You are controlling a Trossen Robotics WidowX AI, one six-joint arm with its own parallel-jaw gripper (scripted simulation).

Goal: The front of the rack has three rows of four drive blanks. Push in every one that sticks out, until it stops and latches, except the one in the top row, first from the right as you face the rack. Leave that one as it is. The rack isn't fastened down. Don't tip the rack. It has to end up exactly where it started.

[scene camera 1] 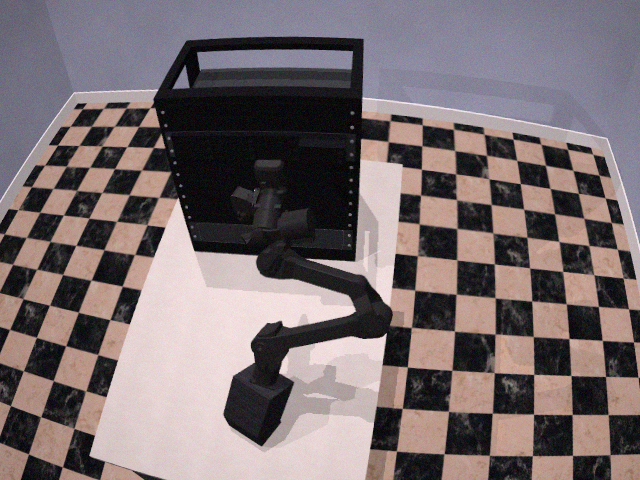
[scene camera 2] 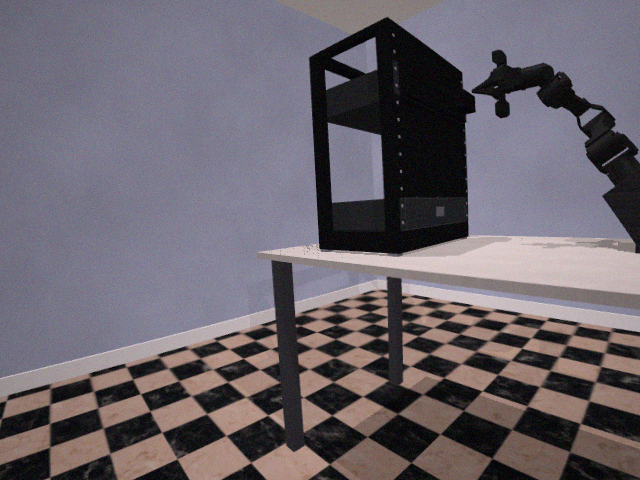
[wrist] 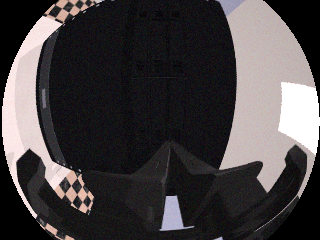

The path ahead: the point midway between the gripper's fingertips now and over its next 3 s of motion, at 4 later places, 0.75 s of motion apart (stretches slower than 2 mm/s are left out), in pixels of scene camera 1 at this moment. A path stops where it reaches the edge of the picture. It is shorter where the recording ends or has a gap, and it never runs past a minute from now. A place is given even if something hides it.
My gripper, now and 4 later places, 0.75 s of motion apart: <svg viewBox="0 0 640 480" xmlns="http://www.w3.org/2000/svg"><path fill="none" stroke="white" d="M277 167L286 169L301 173L309 175L314 175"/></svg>
